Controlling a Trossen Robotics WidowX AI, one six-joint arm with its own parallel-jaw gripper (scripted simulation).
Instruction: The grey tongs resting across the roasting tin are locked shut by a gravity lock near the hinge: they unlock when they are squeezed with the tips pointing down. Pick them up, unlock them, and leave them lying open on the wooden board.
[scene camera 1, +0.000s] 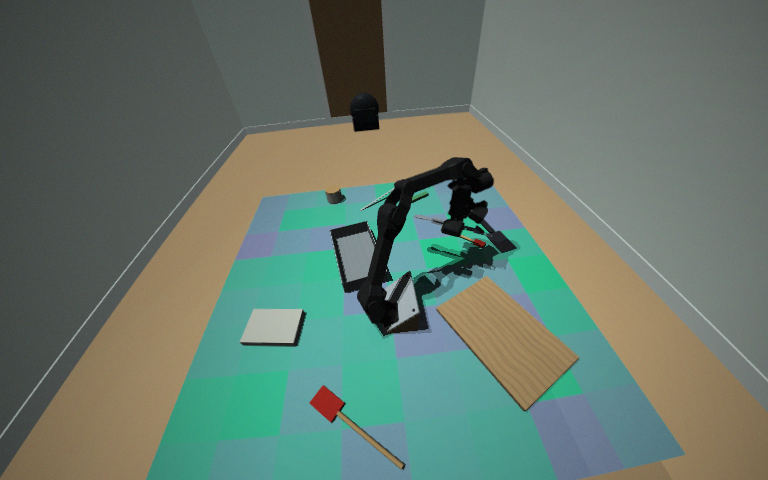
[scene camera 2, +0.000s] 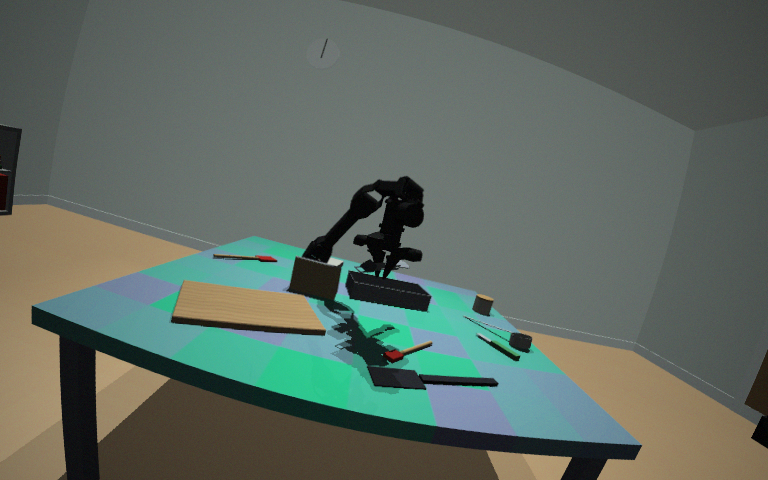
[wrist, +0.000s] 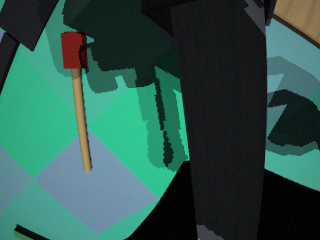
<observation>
I see my gripper (scene camera 2: 380, 278), a white block (scene camera 1: 275, 327), a black turner (scene camera 2: 382, 376), a roasting tin (scene camera 1: 354, 244) and a wooden board (scene camera 1: 526, 359).
My gripper shows as well in scene camera 1 (scene camera 1: 454, 232) and in the wrist view (wrist: 208, 165). The roasting tin is seen too in scene camera 2 (scene camera 2: 364, 286). The wooden board shows as well in scene camera 2 (scene camera 2: 207, 304). The wrist view does not show the white block: it is out of frame.
</observation>
